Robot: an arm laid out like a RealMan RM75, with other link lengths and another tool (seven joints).
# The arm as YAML. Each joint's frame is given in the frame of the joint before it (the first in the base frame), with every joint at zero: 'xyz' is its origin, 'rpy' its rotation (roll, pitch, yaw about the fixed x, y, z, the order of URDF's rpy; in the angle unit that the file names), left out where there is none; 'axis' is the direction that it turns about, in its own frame. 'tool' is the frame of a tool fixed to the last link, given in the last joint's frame.
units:
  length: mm
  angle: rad
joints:
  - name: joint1
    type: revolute
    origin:
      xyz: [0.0, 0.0, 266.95]
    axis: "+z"
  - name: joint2
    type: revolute
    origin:
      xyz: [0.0, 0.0, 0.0]
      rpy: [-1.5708, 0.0, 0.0]
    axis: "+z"
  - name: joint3
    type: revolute
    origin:
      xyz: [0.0, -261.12, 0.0]
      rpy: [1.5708, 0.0, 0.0]
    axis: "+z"
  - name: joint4
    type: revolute
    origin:
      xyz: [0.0, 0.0, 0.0]
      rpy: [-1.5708, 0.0, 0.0]
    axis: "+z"
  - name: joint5
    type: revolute
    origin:
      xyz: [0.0, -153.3, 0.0]
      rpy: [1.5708, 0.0, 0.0]
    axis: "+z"
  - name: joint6
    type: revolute
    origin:
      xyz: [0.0, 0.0, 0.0]
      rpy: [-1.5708, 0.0, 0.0]
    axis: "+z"
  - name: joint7
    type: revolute
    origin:
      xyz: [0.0, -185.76, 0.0]
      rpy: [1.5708, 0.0, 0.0]
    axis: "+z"
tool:
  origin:
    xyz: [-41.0, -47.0, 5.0]
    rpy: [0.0, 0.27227, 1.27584]
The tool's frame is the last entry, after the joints.
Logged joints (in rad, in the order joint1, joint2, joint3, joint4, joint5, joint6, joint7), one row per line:
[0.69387, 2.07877, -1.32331, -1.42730, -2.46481, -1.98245, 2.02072]
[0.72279, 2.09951, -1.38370, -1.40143, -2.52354, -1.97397, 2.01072]
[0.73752, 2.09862, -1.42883, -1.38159, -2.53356, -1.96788, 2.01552]
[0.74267, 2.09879, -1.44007, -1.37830, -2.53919, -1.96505, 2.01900]
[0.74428, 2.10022, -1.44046, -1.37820, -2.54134, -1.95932, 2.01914]
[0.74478, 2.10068, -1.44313, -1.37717, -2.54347, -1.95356, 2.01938]
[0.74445, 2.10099, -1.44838, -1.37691, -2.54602, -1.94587, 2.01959]
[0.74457, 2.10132, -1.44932, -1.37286, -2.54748, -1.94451, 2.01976]
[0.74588, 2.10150, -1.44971, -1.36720, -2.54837, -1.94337, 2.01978]
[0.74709, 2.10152, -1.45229, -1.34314, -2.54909, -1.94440, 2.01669]
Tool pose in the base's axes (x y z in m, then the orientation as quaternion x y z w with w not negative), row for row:
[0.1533, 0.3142, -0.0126, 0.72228, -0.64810, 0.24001, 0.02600]
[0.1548, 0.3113, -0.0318, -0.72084, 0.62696, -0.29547, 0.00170]
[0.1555, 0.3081, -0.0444, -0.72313, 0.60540, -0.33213, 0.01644]
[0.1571, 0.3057, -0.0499, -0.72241, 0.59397, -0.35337, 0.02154]
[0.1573, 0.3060, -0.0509, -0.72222, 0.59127, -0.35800, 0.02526]
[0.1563, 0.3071, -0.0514, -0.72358, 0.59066, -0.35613, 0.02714]
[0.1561, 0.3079, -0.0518, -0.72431, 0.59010, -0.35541, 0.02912]
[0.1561, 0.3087, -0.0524, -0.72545, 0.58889, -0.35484, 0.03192]
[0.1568, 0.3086, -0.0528, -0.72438, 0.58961, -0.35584, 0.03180]
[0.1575, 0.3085, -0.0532, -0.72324, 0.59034, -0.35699, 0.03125]
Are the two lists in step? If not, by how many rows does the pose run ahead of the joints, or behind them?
The pose runs 1 row behind the joints: the pose in row i belongs to the joints in row i - 1.
